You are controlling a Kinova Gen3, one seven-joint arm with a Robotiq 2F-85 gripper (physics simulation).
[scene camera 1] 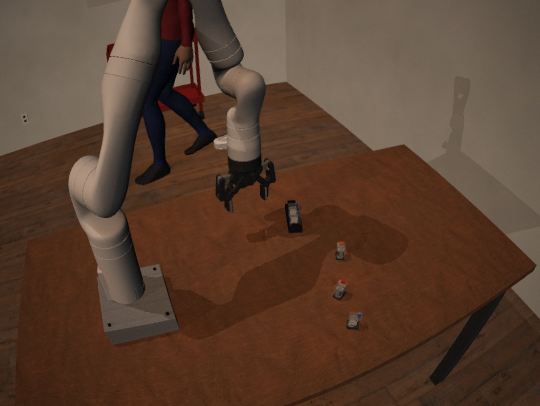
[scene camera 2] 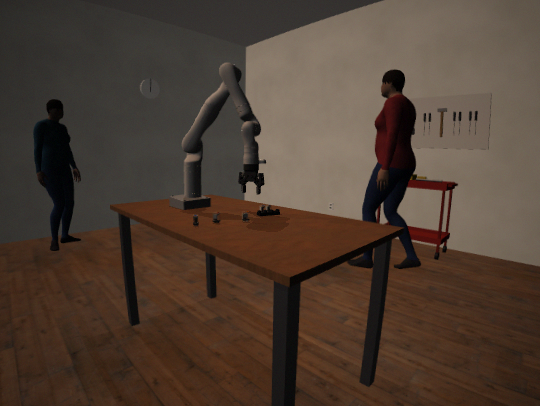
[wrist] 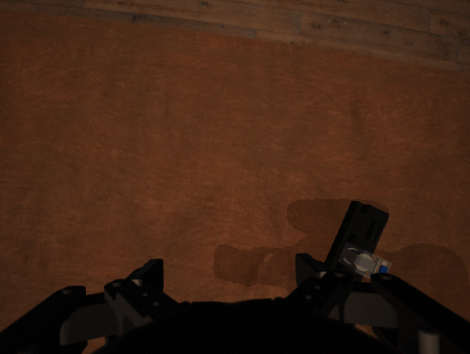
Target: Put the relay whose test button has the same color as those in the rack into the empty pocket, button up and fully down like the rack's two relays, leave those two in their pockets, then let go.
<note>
The pictures show: my gripper and a black rack.
My gripper shows as well in the wrist view.
</note>
